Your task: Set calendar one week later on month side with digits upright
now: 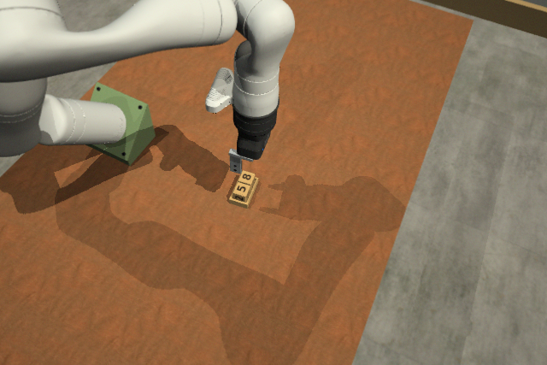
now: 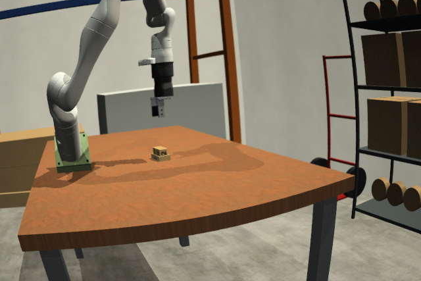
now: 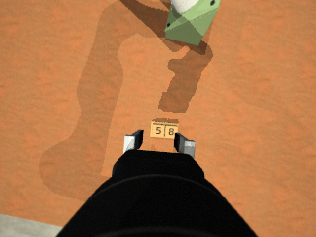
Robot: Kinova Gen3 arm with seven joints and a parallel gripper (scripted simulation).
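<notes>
Right now my hand is 20 mm to the right of the wooden calendar tray and 160 mm above it.
</notes>
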